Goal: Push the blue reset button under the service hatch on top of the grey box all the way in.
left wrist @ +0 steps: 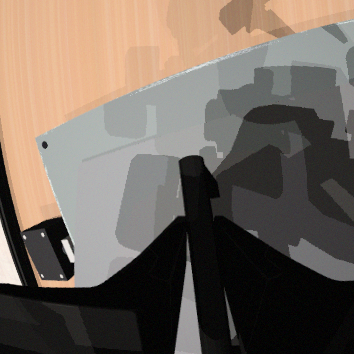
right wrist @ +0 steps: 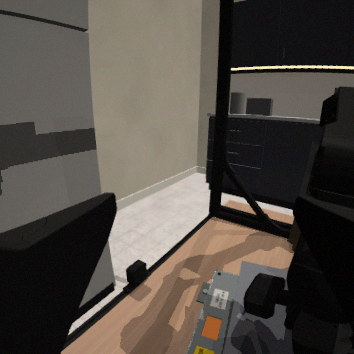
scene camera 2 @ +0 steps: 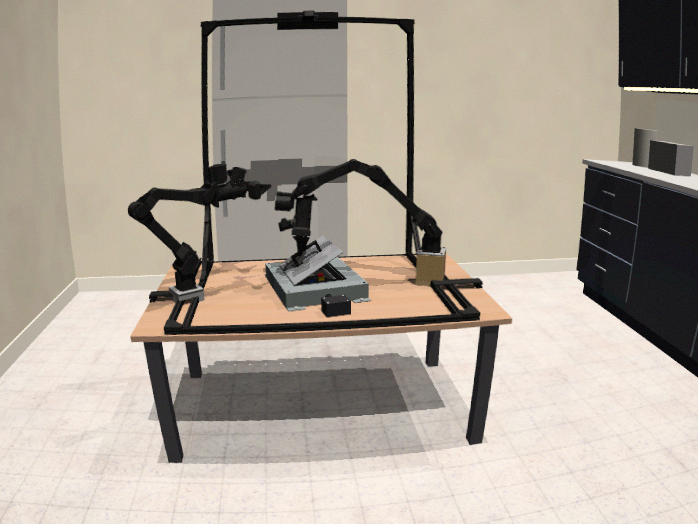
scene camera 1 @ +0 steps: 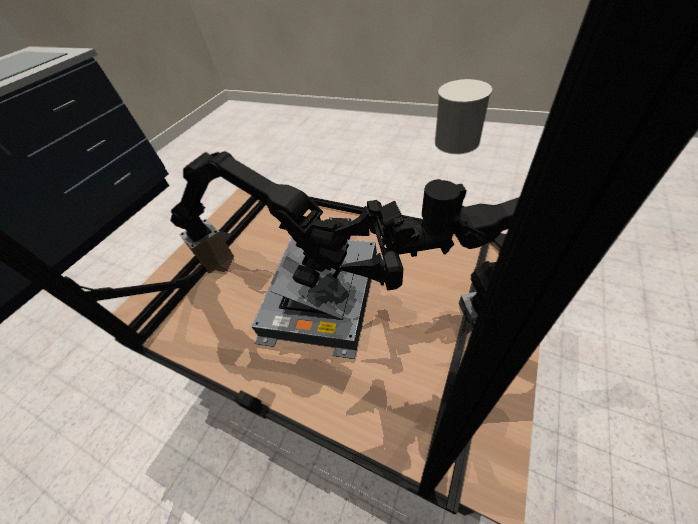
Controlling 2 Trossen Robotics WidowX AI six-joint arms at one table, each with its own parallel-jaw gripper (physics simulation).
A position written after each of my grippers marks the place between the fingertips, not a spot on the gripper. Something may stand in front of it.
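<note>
A service hatch is visible at (scene camera 1: 329, 295), (scene camera 2: 321, 251), (left wrist: 273, 170) and (right wrist: 242, 325). My left gripper appears at (scene camera 1: 330, 267), (scene camera 2: 299, 256) and (left wrist: 199, 223). My right gripper, open and holding nothing, appears at (scene camera 1: 337, 249), (scene camera 2: 264, 184) and (right wrist: 206, 203).
</note>
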